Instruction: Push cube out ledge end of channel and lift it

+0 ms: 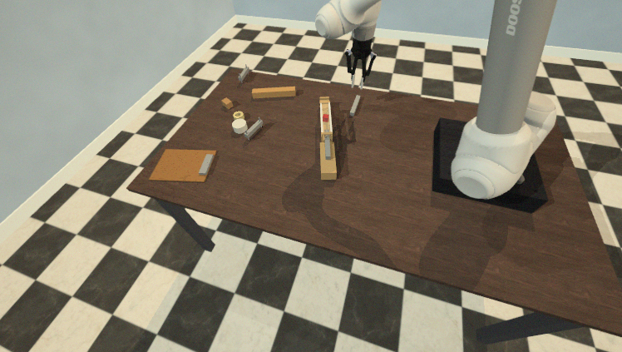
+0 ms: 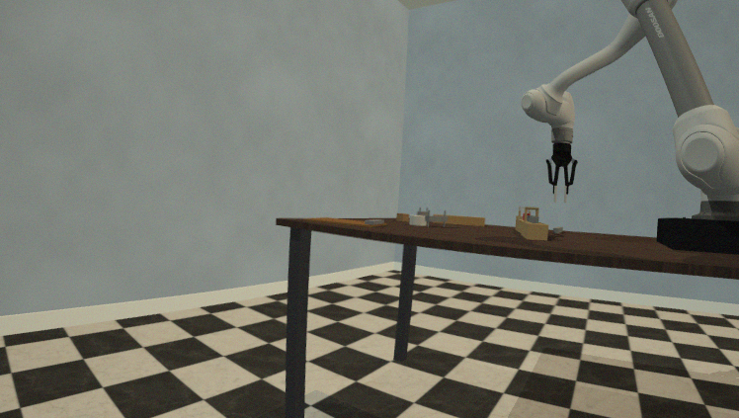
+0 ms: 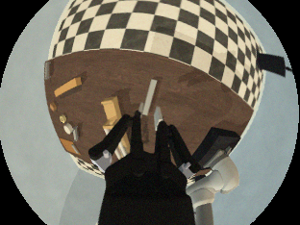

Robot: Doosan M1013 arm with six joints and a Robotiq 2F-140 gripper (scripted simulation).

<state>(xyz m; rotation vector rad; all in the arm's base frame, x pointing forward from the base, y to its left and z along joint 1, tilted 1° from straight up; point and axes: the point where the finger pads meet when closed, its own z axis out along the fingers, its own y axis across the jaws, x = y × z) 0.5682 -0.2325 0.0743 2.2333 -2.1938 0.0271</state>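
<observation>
Now: the grey piece 14 cm below my hand. From my hand the other things lie so: red cube: 9 cm ahead, 18 cm to the left, 9 cm below; then wooden bar: 43 cm ahead, 4 cm to the left, 13 cm below; then wooden channel: 8 cm ahead, 21 cm to the left, 10 cm below.
</observation>
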